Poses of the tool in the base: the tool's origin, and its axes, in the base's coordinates. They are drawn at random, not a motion.
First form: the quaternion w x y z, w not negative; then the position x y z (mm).
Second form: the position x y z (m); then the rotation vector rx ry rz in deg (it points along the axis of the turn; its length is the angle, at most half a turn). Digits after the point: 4 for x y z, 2 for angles.
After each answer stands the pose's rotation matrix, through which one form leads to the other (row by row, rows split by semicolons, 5 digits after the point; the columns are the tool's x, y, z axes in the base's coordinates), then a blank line. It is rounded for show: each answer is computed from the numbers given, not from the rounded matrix.
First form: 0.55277 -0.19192 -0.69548 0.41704 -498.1 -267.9 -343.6
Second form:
-0.4981 -0.2679 -0.3436 -26.00 -94.21 56.49
-0.31523 -0.19410 -0.92896; 0.72801 0.57849 -0.36791; 0.60880 -0.79226 -0.04105

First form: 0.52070 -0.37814 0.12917 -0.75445 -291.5 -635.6 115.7
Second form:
-0.2915 -0.6356 0.1157 -51.93 17.74 -103.61
-0.17176 0.68800 0.70509; -0.88337 -0.42437 0.19889; 0.43606 -0.58870 0.68065

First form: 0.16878 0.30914 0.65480 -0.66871 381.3 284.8 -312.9
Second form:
0.3813 0.2848 -0.3129 50.36 106.67 -108.94
-0.75189 0.63059 -0.19242; 0.17912 -0.08549 -0.98011; -0.63449 -0.77140 -0.04867

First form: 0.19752 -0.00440 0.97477 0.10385 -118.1 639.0 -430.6
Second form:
-0.1181 0.6390 -0.4306 -0.71 156.33 16.66
-0.92193 -0.04960 0.38416; 0.03245 0.97839 0.20420; -0.38599 0.20072 -0.90040

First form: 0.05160 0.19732 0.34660 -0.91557 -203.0 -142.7 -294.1
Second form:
-0.2030 -0.1427 -0.2941 34.40 60.42 -159.60
-0.91680 0.23127 -0.32555; 0.04230 -0.75441 -0.65504; -0.39709 -0.61431 0.68187

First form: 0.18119 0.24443 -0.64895 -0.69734 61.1 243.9 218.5
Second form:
0.0611 0.2439 0.2185 39.55 -105.00 -112.83
-0.81485 -0.06454 -0.57607; -0.56995 -0.09206 0.81651; -0.10574 0.99366 0.03823

